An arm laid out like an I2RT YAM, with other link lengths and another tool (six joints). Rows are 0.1 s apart.
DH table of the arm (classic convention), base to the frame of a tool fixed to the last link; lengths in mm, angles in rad. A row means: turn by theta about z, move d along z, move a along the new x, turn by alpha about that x. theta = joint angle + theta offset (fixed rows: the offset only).
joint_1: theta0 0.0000, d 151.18, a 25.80, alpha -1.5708
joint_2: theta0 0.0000, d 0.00, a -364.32, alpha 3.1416
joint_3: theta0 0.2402, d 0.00, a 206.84, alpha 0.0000
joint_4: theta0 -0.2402, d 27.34, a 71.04, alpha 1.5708
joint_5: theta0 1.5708, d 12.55, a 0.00, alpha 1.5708
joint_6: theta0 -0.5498, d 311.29, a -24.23, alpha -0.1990
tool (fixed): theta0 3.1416, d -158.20, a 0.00, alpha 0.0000
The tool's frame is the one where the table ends.
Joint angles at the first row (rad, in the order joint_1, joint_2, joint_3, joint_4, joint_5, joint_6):
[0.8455, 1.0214, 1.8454, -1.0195, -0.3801, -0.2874]
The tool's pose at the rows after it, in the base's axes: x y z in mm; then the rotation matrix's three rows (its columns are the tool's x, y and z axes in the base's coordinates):
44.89 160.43 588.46; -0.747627 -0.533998 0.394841; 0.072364 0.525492 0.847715; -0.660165 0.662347 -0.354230
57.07 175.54 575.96; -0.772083 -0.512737 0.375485; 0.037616 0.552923 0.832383; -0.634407 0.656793 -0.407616
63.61 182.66 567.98; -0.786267 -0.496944 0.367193; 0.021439 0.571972 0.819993; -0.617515 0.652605 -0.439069
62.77 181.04 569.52; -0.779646 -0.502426 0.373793; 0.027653 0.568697 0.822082; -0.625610 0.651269 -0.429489
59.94 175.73 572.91; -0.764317 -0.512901 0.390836; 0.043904 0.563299 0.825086; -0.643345 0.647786 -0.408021
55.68 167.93 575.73; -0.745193 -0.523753 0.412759; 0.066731 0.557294 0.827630; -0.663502 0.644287 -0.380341
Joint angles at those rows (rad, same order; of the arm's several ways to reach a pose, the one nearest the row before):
[0.8528, 1.0656, 1.8316, -1.0046, -0.4148, -0.2905]
[0.8547, 1.1046, 1.8054, -1.0004, -0.4183, -0.2943]
[0.8543, 1.1240, 1.7901, -1.0020, -0.4168, -0.2951]
[0.8543, 1.1179, 1.7893, -0.9962, -0.4133, -0.2977]
[0.8543, 1.1004, 1.7889, -0.9886, -0.4027, -0.3031]
[0.8543, 1.0721, 1.7787, -0.9749, -0.3878, -0.3077]

